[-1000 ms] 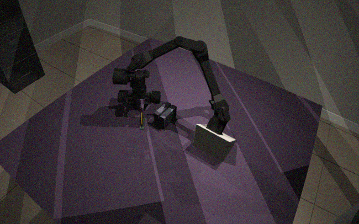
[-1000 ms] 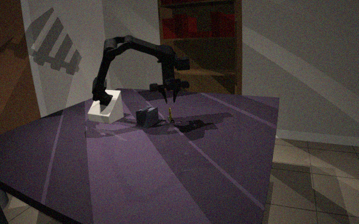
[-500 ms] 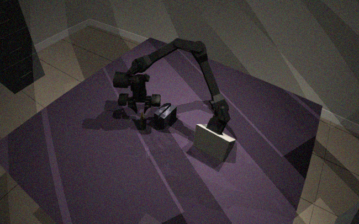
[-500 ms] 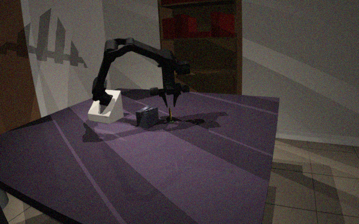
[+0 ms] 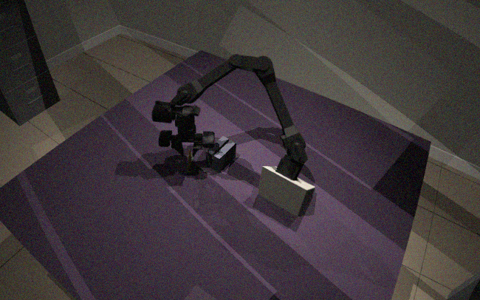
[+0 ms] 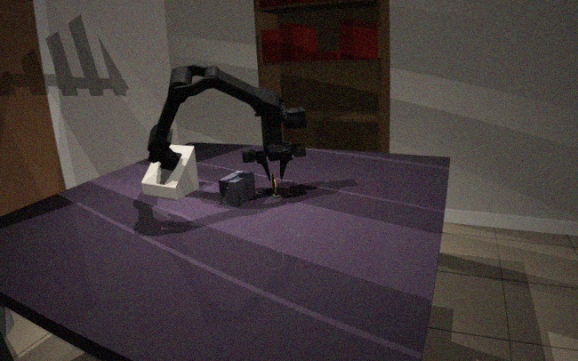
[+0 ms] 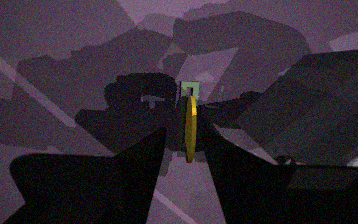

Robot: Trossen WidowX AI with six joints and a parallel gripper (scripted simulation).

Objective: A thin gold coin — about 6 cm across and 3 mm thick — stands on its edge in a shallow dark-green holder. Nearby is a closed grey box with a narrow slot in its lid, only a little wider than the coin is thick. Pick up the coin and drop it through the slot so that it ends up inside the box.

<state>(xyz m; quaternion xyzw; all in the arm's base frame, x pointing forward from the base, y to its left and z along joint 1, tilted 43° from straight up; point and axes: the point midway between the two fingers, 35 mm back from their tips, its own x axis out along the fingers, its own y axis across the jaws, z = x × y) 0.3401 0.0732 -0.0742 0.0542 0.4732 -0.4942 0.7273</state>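
Now: gripper tip 10 mm past the gold coin and 10 mm above it.
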